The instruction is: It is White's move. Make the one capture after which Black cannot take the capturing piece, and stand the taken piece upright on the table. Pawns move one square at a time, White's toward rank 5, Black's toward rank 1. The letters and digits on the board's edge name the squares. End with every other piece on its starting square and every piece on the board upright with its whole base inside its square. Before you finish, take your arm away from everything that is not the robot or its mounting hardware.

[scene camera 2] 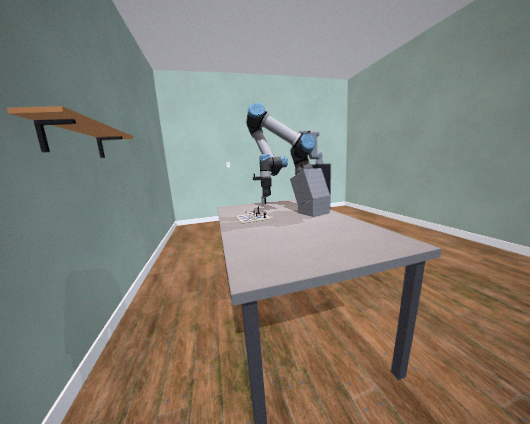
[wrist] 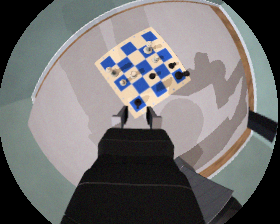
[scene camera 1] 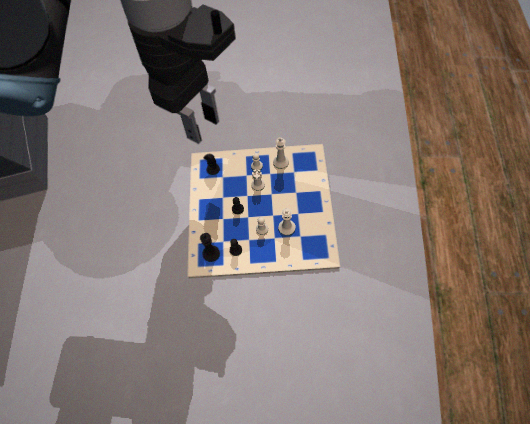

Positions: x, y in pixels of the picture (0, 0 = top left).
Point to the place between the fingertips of my gripper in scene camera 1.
203, 129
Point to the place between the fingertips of my gripper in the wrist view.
137, 111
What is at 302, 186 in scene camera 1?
A chessboard.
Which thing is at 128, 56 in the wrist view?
A chessboard.
